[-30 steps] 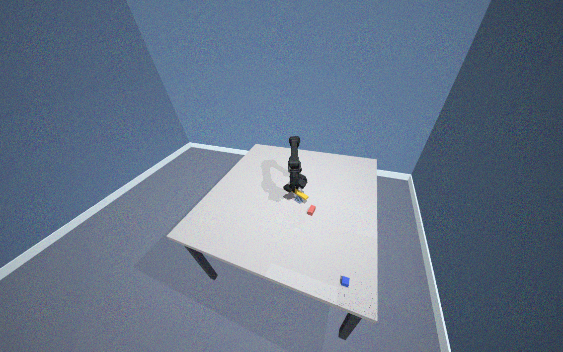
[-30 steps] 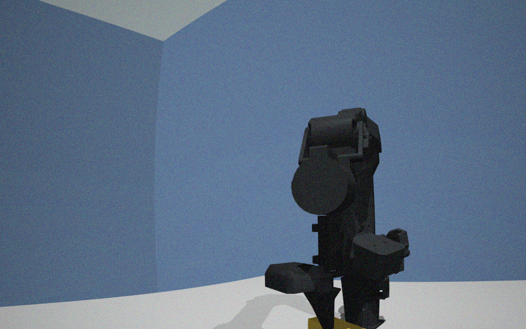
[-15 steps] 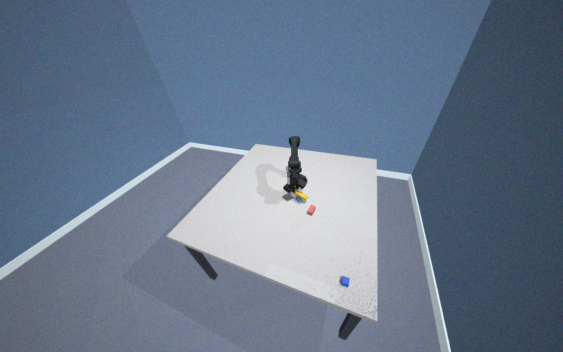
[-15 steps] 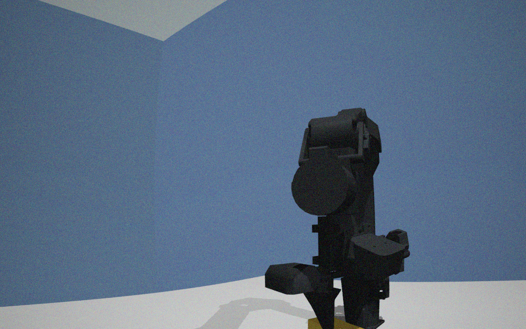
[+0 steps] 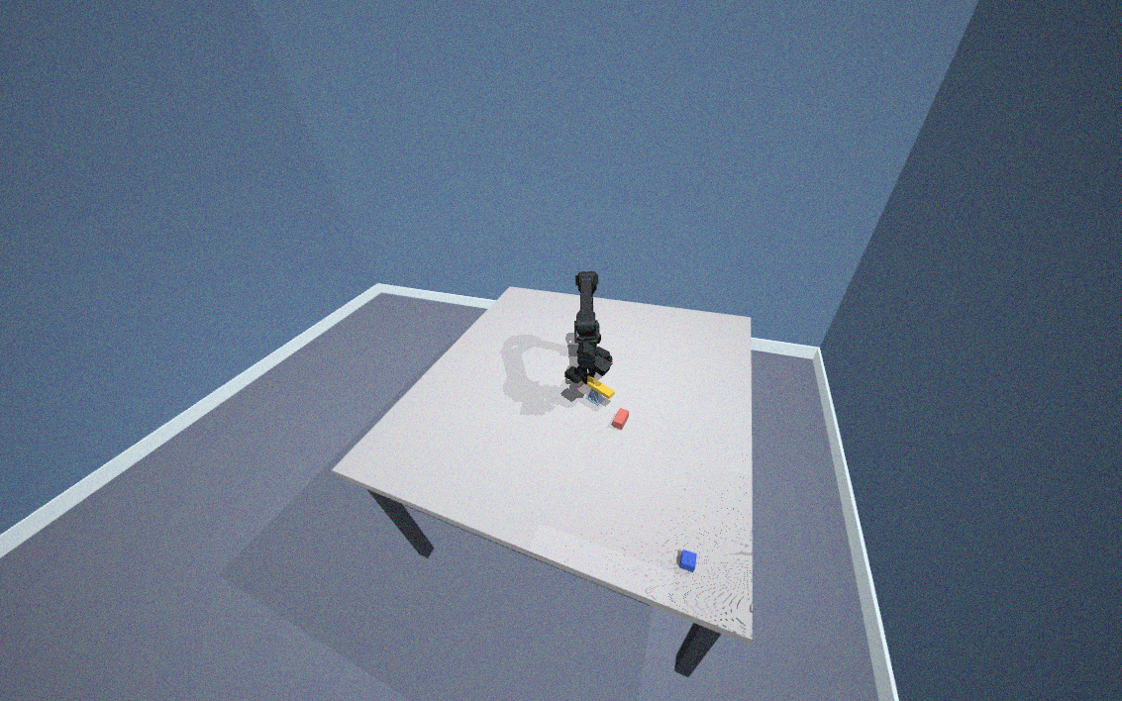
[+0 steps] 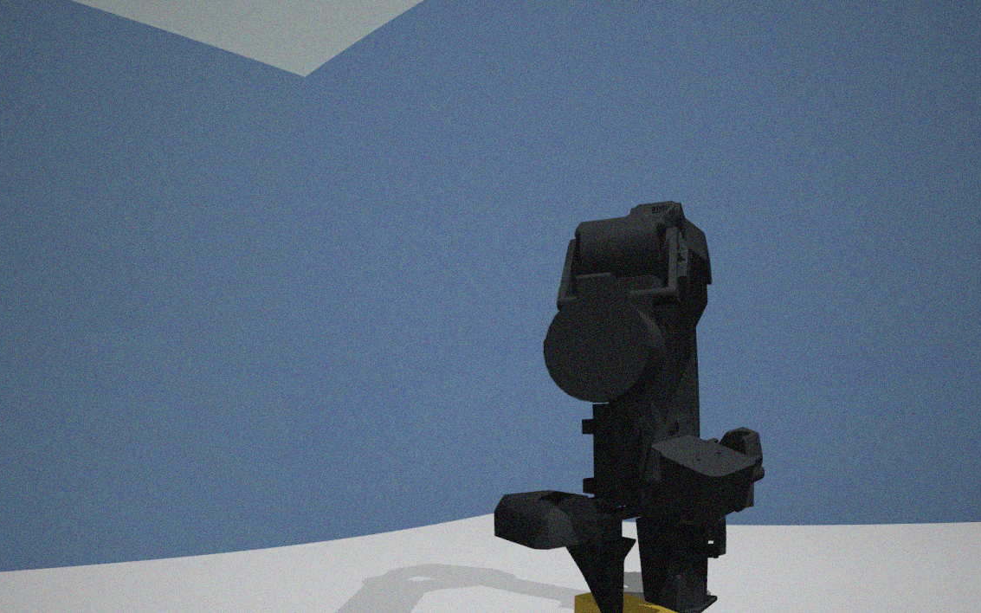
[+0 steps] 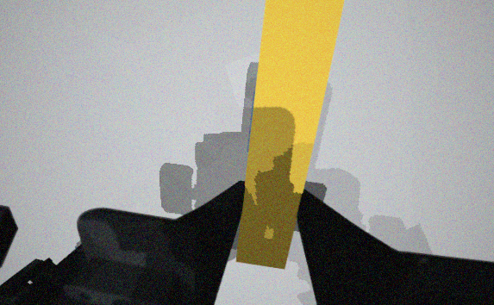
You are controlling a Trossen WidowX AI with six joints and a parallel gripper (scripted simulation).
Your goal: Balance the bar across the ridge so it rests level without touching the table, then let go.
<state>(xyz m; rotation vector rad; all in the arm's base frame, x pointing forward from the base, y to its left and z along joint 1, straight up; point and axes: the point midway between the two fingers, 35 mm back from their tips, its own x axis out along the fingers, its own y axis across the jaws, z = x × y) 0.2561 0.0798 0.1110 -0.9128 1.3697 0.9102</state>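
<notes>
Now: the yellow bar 3 cm to the left of my gripper tip and 1 cm ahead of it. From my gripper tip the other things lie so: red block (15 cm to the left, 9 cm ahead, 6 cm below); then blue block (48 cm ahead, 42 cm to the left, 6 cm below).
</notes>
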